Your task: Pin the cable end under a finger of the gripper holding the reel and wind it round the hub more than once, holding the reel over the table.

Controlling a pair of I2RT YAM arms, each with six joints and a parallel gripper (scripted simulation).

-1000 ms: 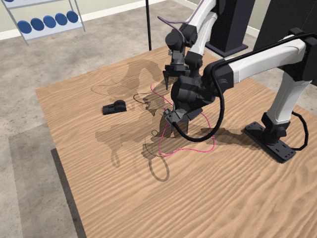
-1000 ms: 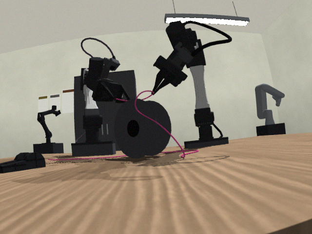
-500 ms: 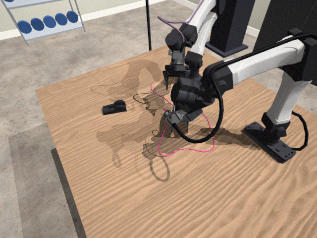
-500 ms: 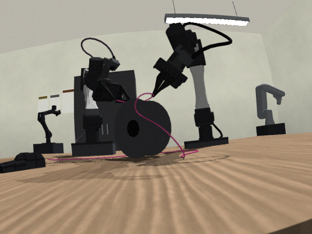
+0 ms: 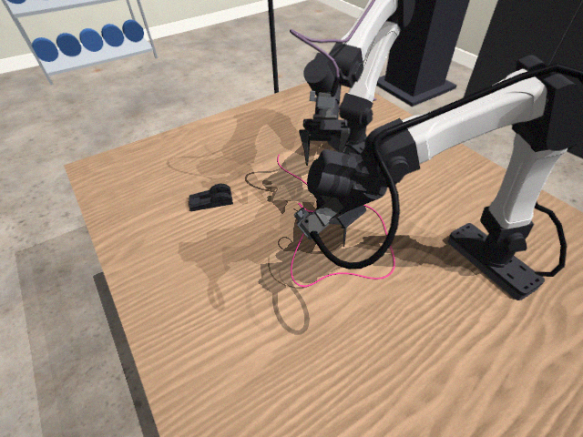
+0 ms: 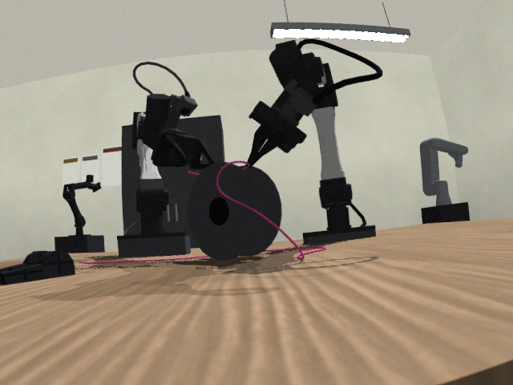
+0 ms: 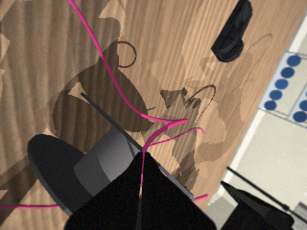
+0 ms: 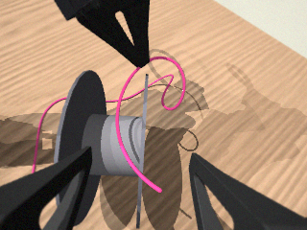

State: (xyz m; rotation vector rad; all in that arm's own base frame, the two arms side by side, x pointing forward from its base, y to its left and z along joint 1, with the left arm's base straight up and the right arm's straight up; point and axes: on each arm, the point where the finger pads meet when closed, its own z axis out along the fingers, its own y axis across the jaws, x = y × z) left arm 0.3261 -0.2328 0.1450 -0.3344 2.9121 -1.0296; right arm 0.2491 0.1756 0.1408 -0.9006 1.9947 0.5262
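The dark grey reel is 70 mm behind my left hand, 40 mm to the right of it and 80 mm below it. The rest, counted from my left hand: small grey tool: 130 mm ahead, 490 mm to the left, 160 mm below; small black device: 150 mm ahead, 330 mm to the right, 150 mm below.
Right now the dark grey reel is 10 mm ahead of my right hand, 60 mm to the left of it and 100 mm below it. Round my right hand: small grey tool: 200 mm ahead, 600 mm to the left, 190 mm below; small black device: 220 mm ahead, 220 mm to the right, 170 mm below.
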